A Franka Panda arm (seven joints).
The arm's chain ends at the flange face. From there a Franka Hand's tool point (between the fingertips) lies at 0.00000 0.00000 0.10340 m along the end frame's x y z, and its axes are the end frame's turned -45 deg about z.
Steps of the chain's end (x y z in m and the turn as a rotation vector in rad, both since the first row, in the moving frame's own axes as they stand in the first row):
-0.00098 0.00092 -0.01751 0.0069 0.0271 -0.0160
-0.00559 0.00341 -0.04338 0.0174 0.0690 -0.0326
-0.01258 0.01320 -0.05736 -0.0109 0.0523 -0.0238
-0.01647 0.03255 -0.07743 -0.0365 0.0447 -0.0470
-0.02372 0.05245 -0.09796 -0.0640 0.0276 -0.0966
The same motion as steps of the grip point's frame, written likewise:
0.00115 0.00141 -0.01755 -0.0143 0.0240 -0.0160
0.00001 0.00212 -0.04364 -0.0365 0.0611 -0.0326
-0.01515 0.00502 -0.05751 -0.0447 0.0293 -0.0238
-0.03392 0.01729 -0.07760 -0.0574 0.0058 -0.0470
-0.05619 0.02713 -0.09821 -0.0648 -0.0257 -0.0966

